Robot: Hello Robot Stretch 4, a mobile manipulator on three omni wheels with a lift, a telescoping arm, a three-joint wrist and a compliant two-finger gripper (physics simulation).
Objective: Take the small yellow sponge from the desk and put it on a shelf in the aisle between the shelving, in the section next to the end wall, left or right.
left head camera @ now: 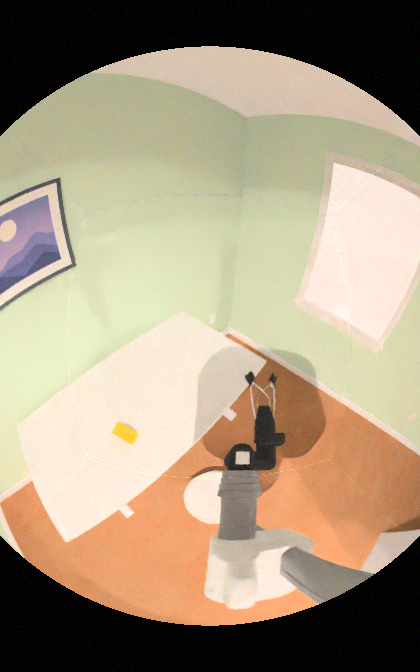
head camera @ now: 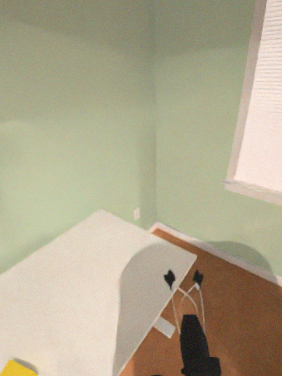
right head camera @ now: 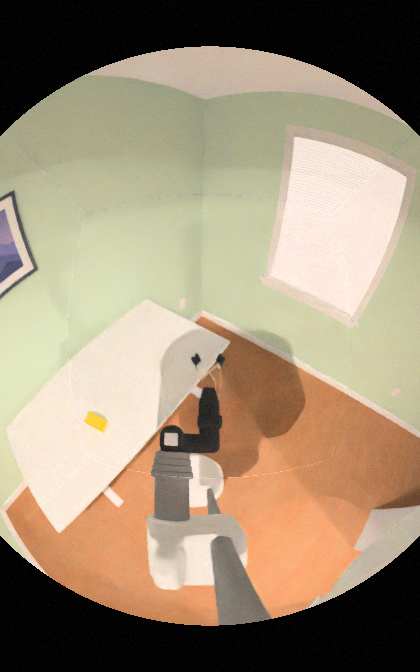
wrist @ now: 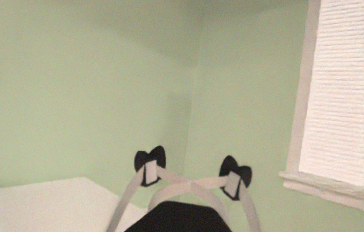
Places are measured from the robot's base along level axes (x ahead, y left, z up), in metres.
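Pixels of known places: gripper, between the fingertips: (head camera: 182,271) (wrist: 192,164).
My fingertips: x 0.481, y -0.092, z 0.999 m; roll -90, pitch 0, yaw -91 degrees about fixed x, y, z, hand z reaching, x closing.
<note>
Behind a point stands the place of what it marks.
The small yellow sponge (head camera: 19,369) @(x 0.280, y 0.451, z 0.737 m) (left head camera: 125,433) (right head camera: 96,421) lies on the white desk (head camera: 75,300) @(x 0.551, y 0.350, z 0.692 m) (left head camera: 150,380) (right head camera: 120,360) (wrist: 55,205) @(x 0.937, y 0.323, z 0.692 m), toward the desk's front left; the head camera view cuts it off at the bottom left. My gripper (head camera: 184,278) @(x 0.481, y -0.092, z 0.999 m) (left head camera: 261,378) (right head camera: 208,359) (wrist: 192,164) @(x 0.481, y -0.092, z 0.999 m) is open and empty, its two black fingertips apart. It is seen over the desk's right front edge, well to the right of the sponge. The sponge does not show in the wrist view. The shelf aisle does not show clearly.
A framed picture (left head camera: 35,240) (right head camera: 15,245) hangs on the left wall. A window (left head camera: 370,250) (right head camera: 345,225) (wrist: 335,100) @(x 1.324, y -0.737, z 1.193 m) is in the right wall. The desk's feet (left head camera: 126,510) (right head camera: 113,496) stick out below its front edge. Pale panels (left head camera: 395,550) (right head camera: 385,530) stand at the lower right.
</note>
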